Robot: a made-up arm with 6 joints. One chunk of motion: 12 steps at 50 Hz.
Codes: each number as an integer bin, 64 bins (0 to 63) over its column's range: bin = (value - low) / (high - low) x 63, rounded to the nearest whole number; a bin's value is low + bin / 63 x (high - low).
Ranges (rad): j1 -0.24..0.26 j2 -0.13..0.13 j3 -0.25..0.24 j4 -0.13..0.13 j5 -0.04..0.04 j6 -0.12..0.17
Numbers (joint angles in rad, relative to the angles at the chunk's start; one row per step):
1: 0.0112 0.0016 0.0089 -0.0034 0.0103 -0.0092
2: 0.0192 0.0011 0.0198 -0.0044 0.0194 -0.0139
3: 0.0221 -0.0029 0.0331 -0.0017 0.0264 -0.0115
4: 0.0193 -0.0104 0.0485 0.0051 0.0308 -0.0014
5: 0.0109 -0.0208 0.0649 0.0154 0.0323 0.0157
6: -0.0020 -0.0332 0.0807 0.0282 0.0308 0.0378
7: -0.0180 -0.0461 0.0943 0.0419 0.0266 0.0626
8: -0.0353 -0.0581 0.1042 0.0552 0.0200 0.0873
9: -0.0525 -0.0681 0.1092 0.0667 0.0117 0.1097
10: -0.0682 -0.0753 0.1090 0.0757 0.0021 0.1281
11: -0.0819 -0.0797 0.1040 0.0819 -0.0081 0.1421
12: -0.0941 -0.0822 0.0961 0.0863 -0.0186 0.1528
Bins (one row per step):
1: 32 32 33 31 40 24
2: 33 32 35 30 47 23
3: 33 31 36 31 52 24
4: 33 29 38 33 56 26
5: 32 26 40 35 57 29
6: 30 23 43 38 56 34
7: 28 20 44 42 52 40
8: 26 17 46 45 47 45
9: 24 15 46 48 41 50
10: 22 13 46 50 33 54
11: 20 12 46 51 25 57
12: 18 12 44 52 17 59

